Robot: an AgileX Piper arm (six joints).
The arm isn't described. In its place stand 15 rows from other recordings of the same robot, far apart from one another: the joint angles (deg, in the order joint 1, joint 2, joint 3, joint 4, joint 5, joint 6), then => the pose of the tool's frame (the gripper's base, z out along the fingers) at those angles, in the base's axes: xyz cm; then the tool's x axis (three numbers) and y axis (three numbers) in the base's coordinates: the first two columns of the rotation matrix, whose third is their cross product.
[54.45, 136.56, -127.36, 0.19, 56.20, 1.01] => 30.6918, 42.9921, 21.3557, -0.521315, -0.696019, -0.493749, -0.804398, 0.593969, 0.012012
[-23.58, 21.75, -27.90, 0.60, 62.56, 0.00] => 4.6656, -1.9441, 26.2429, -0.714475, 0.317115, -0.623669, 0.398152, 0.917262, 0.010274
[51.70, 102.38, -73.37, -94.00, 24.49, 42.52] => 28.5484, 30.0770, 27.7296, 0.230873, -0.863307, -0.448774, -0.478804, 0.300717, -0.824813
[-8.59, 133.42, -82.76, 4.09, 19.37, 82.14] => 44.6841, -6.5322, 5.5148, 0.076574, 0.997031, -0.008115, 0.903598, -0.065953, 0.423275
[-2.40, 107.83, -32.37, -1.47, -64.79, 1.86] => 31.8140, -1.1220, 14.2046, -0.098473, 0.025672, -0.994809, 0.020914, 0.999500, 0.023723
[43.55, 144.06, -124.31, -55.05, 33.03, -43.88] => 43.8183, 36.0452, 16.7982, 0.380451, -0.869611, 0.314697, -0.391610, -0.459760, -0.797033
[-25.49, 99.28, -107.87, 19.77, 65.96, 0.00] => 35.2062, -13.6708, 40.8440, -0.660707, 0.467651, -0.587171, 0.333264, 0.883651, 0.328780
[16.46, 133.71, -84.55, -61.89, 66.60, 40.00] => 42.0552, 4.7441, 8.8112, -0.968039, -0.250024, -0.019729, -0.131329, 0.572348, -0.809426
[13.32, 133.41, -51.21, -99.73, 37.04, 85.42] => 32.7947, 2.2123, -0.6820, -0.879152, -0.445828, -0.168313, -0.250440, 0.732738, -0.632751
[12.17, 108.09, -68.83, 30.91, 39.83, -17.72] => 35.8900, 10.8030, 17.5774, -0.948531, -0.087291, -0.304417, -0.196171, 0.916581, 0.348420
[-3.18, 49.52, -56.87, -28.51, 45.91, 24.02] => 15.8448, -4.0049, 39.5397, -0.476168, 0.080884, -0.875627, 0.377134, 0.918318, -0.120259
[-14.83, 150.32, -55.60, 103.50, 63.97, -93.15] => 31.7074, -0.1702, -6.1200, -0.890101, 0.452542, -0.054087, 0.155384, 0.412882, 0.897432
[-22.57, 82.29, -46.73, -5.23, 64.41, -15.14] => 20.0054, -9.1253, 20.9091, -0.990423, 0.088844, 0.105682, 0.083639, 0.995101, -0.052718
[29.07, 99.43, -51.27, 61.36, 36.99, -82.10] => 25.4038, 19.6201, 17.0895, -0.420096, -0.666479, -0.615893, -0.903928, 0.367311, 0.219082
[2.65, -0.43, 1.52, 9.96, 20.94, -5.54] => 5.2644, 0.8068, 17.2344, -0.294107, 0.052155, -0.954348, -0.086104, 0.993004, 0.080803
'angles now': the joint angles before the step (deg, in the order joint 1, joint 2, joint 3, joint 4, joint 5, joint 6). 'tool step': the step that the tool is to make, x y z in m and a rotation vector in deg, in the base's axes. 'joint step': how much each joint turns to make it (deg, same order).
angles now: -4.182, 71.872, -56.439, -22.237, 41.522, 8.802
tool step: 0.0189, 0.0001, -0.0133, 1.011, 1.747, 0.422
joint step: 0.004, 4.596, -1.295, 0.772, -1.598, 0.003
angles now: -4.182, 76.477, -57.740, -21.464, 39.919, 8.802
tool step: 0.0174, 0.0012, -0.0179, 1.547, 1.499, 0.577
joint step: 0.038, 4.493, -0.498, 1.233, -2.554, 0.002
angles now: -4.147, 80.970, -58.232, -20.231, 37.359, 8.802
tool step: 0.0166, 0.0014, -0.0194, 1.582, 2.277, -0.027
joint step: 0.183, 4.779, -0.937, 1.097, -1.467, 0.384
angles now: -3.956, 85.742, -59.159, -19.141, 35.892, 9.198
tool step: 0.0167, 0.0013, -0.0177, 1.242, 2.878, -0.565
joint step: 0.318, 4.984, -2.035, 0.789, 0.134, 0.645
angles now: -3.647, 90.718, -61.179, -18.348, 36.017, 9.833
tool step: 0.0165, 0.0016, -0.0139, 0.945, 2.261, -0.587
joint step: 0.386, 4.609, -2.766, 0.658, 0.613, 0.607
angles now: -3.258, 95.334, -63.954, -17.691, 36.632, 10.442
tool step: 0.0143, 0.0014, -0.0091, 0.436, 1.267, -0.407
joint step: 0.364, 3.634, -2.800, 0.196, 0.591, 0.600
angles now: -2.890, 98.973, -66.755, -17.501, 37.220, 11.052
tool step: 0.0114, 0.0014, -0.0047, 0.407, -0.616, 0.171
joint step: 0.219, 2.331, -1.978, 0.233, -0.952, 0.221
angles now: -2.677, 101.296, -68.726, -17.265, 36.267, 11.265
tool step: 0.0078, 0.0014, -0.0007, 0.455, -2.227, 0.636
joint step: 0.090, 1.011, -0.885, 0.273, -2.445, -0.040
